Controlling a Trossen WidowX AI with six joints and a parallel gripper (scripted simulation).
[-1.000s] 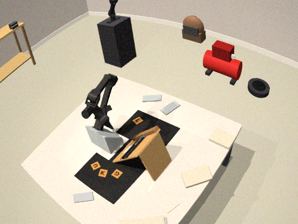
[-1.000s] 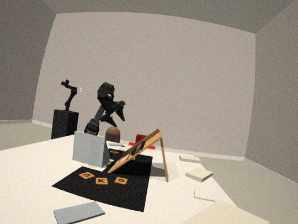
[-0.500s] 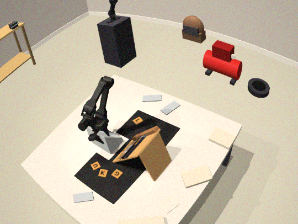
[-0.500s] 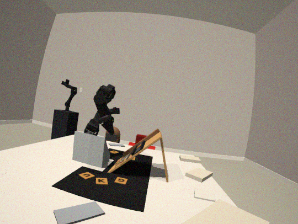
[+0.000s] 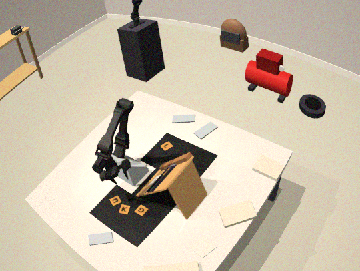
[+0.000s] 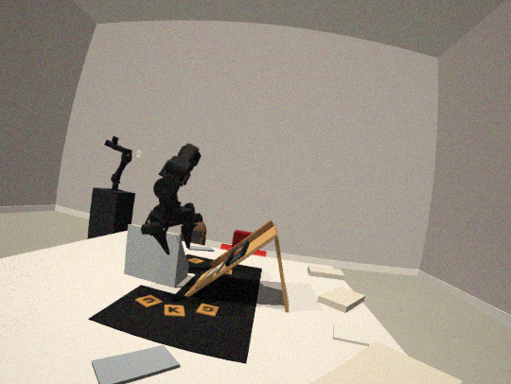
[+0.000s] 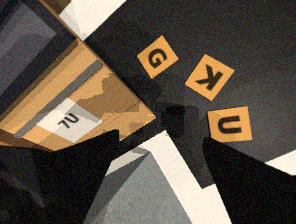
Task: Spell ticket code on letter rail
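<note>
The u tile is 150 mm below my gripper tip, 70 mm to the right of it and 50 mm behind it. From my gripper tip the other things lie so: k tile (150 mm below, 80 mm to the right, 40 mm ahead); white ticket (150 mm to the left, 90 mm ahead, 80 mm below); g tile (150 mm below, 120 mm ahead, 30 mm to the right).
</note>
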